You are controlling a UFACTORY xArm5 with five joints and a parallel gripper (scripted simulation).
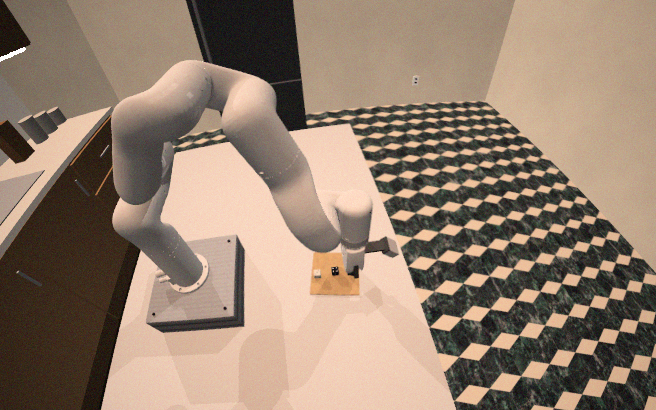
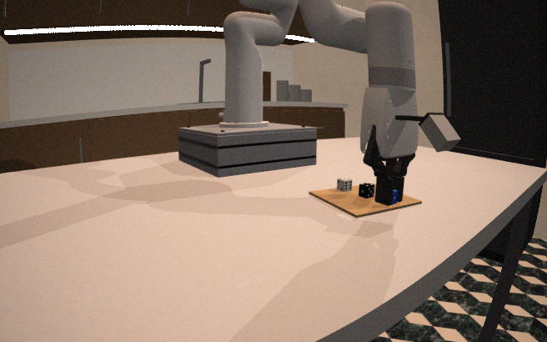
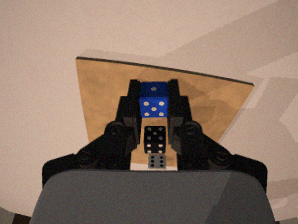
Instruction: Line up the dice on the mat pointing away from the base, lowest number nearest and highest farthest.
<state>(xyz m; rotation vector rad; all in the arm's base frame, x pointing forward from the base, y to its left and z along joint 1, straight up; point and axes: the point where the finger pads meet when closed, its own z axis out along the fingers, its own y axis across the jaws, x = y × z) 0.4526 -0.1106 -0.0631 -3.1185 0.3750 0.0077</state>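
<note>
The blue die lies 10 mm below my hand. Also, from my hand: black die: 50 mm behind, 10 mm to the left, 10 mm below; tan mat: 50 mm behind, 10 mm to the left, 20 mm below; white die: 100 mm behind, 20 mm to the left, 10 mm below.
</note>
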